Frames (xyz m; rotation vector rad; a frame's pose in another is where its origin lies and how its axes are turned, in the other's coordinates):
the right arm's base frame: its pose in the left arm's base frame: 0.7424 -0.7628 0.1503 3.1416 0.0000 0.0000
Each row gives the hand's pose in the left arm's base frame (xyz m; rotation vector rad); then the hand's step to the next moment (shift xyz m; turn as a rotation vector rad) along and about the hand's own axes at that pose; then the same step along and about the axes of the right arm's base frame.
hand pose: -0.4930 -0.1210 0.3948 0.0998 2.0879 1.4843
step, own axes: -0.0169 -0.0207 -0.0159 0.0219 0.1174 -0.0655
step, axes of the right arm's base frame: 0.0117 0.0277 0.0080 -0.0804 0.0024 -0.1099
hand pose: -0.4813 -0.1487 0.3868 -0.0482 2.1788 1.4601
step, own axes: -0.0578 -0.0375 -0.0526 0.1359 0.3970 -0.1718
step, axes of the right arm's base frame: 0.0409 0.0760 -0.0081 -0.3062 -0.0505 -0.3306
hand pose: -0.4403 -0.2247 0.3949 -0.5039 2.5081 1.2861
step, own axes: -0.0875 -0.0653 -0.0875 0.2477 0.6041 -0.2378
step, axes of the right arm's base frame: 0.0991 0.0916 -0.0369 -0.5007 -0.0890 -0.4735
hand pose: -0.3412 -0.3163 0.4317 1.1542 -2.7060 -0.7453
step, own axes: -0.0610 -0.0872 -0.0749 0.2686 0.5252 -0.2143
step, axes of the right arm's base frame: 0.1208 0.0384 -0.0294 -0.4708 -0.0369 -0.4134
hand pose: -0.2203 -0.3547 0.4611 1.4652 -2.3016 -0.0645
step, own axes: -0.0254 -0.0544 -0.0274 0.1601 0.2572 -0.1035
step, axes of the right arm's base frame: 0.0659 -0.0028 -0.0033 -0.2414 0.0072 -0.2101
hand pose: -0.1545 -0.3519 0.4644 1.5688 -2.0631 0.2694
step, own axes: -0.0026 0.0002 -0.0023 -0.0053 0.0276 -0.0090
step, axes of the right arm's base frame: 0.0010 -0.0033 -0.0006 -0.0223 -0.0170 -0.0091
